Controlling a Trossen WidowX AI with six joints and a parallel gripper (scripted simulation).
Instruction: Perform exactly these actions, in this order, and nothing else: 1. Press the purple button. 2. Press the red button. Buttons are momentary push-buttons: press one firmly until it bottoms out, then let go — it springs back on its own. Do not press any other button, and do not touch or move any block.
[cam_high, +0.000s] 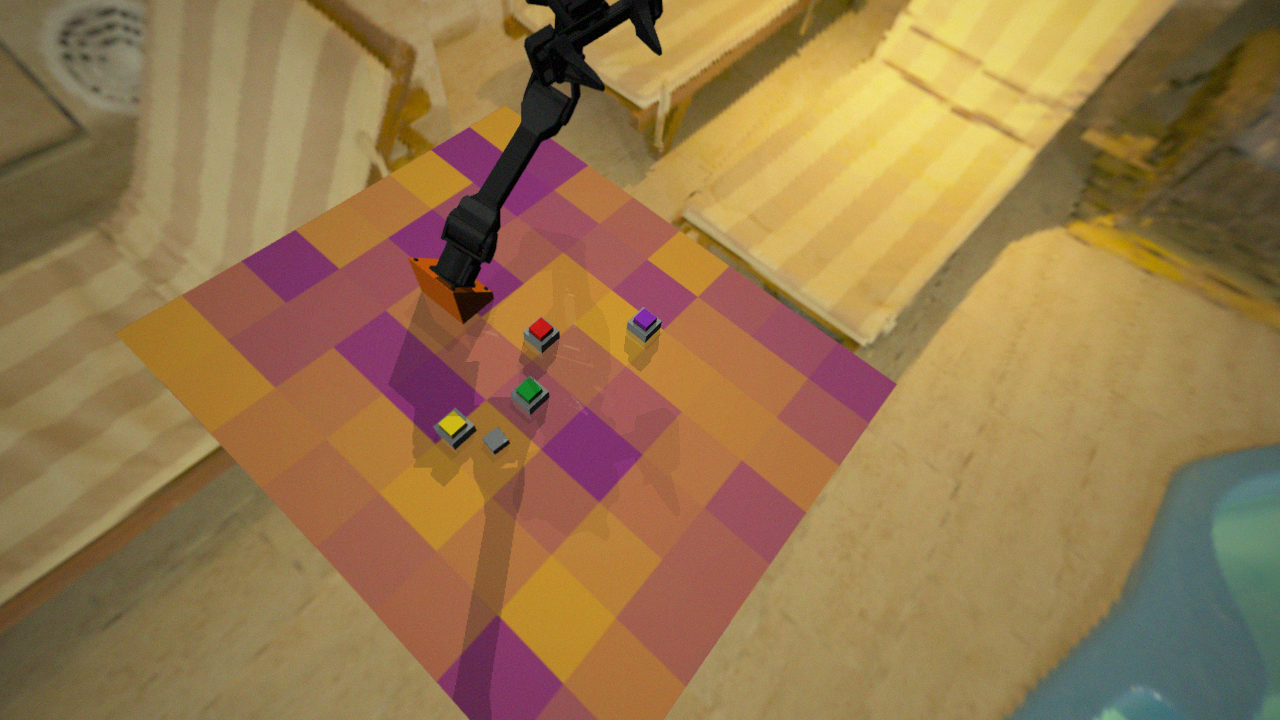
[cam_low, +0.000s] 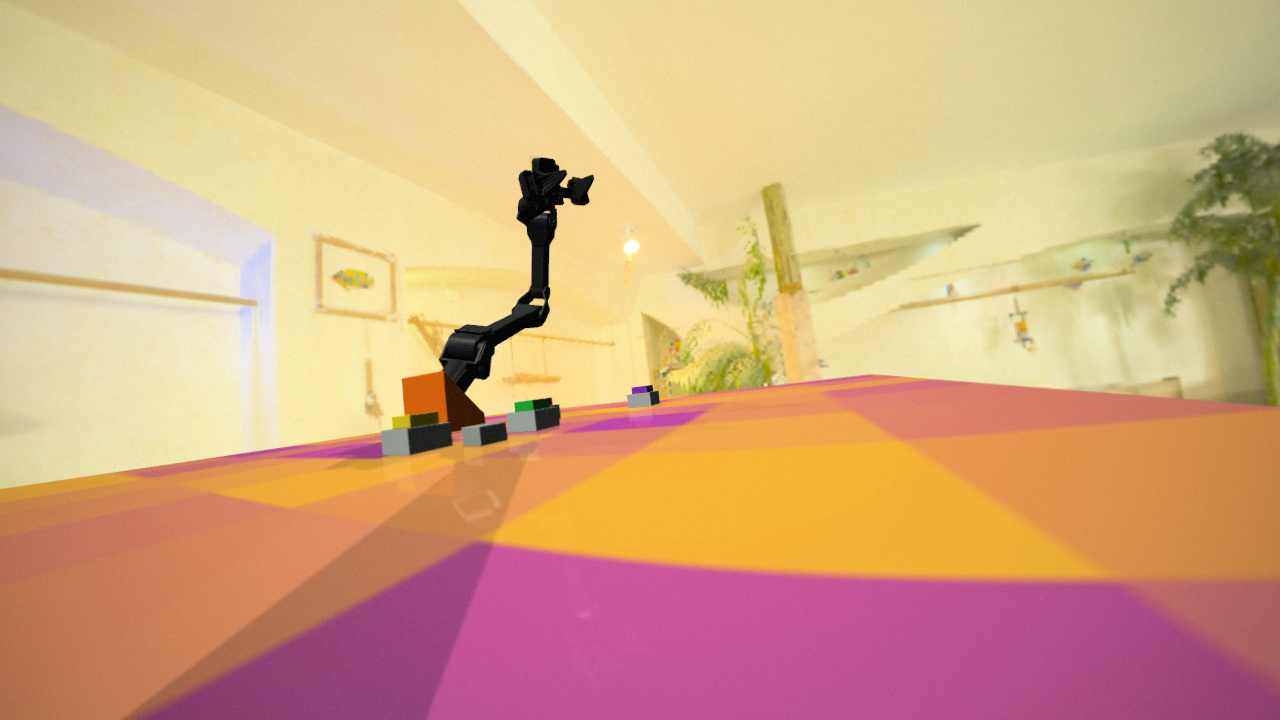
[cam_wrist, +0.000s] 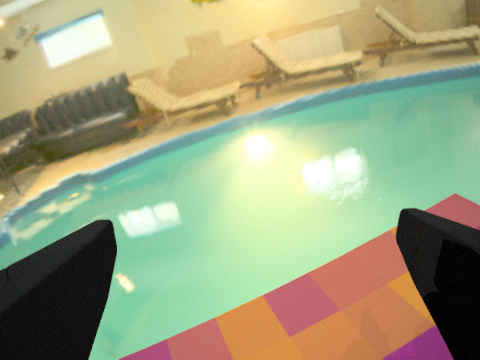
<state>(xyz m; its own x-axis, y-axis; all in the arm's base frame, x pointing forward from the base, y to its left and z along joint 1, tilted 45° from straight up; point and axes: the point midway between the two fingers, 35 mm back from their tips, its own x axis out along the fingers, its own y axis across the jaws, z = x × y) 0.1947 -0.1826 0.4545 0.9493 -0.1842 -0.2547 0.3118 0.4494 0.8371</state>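
Right now my gripper tip is 48 cm above the purple button and 8 cm short of it. The rest, counted from my gripper tip: red button: 48 cm below, 14 cm to the right, 5 cm behind; then green button: 48 cm below, 25 cm to the right, 2 cm ahead; then yellow button: 48 cm below, 38 cm to the right, 3 cm behind.
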